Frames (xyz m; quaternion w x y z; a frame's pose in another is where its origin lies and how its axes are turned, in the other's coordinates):
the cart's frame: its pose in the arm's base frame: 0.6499 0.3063 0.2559 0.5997 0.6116 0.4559 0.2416
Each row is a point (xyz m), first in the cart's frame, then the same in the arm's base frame.
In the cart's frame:
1: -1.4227 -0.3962 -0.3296
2: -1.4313 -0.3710 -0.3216
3: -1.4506 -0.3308 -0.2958
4: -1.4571 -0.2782 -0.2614
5: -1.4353 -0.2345 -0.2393
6: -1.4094 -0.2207 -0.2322
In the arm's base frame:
1: -0.3990 -0.7838 0.2895
2: -0.3896 -0.7918 0.3144
3: -0.3661 -0.8159 0.3534
4: -0.3261 -0.8320 0.3995
5: -0.2855 -0.8190 0.4321
6: -0.2638 -0.7988 0.4376

